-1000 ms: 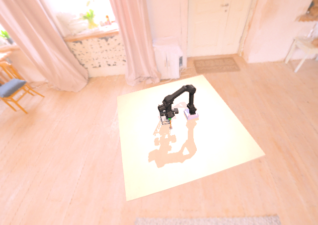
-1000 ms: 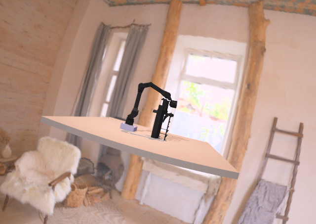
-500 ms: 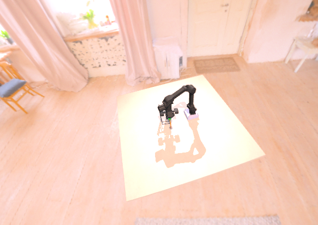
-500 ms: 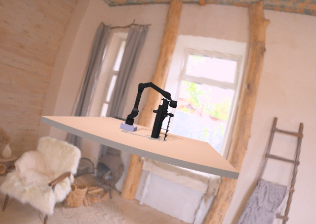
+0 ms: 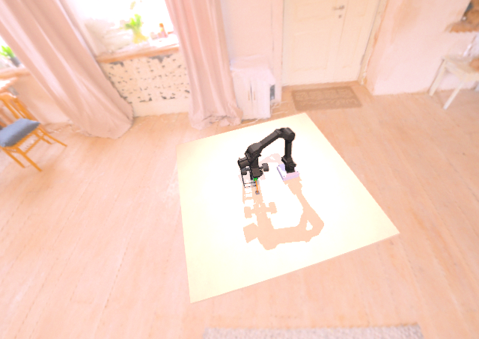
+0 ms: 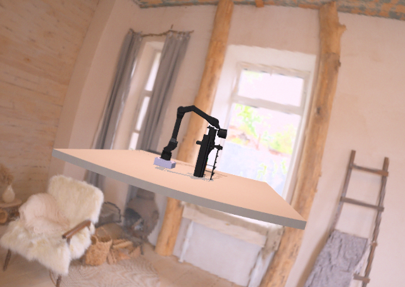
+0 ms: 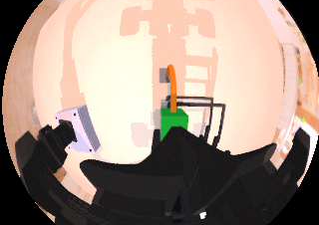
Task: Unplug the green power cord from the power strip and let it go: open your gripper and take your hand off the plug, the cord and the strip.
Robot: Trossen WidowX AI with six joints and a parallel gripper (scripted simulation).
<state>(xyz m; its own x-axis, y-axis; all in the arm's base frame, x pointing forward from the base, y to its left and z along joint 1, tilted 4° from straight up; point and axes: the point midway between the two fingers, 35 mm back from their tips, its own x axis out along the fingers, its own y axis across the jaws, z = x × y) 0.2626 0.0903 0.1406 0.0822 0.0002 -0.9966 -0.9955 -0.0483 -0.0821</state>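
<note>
Right now my gripper tip is 30 mm to the left of the green plug and 10 mm above it.
</note>
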